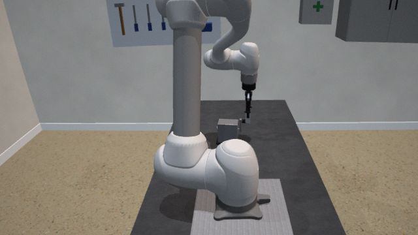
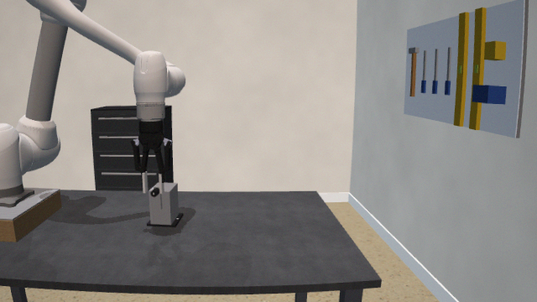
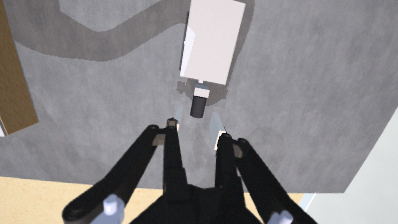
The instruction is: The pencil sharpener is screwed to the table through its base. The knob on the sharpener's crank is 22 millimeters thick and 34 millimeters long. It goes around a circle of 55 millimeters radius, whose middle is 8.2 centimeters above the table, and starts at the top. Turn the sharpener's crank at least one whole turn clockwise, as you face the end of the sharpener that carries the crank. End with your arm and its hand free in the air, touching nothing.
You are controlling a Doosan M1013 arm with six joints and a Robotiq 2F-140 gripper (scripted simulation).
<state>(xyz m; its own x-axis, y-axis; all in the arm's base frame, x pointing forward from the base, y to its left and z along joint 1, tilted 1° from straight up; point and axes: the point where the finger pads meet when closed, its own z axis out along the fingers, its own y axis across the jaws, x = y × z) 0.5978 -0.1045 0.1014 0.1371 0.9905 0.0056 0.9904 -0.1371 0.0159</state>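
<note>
Now: the crank knob 20 mm to the left of my hand and 40 mm below it. From my hand the other things lie so: crank: 20 mm to the left, 40 mm below.
</note>
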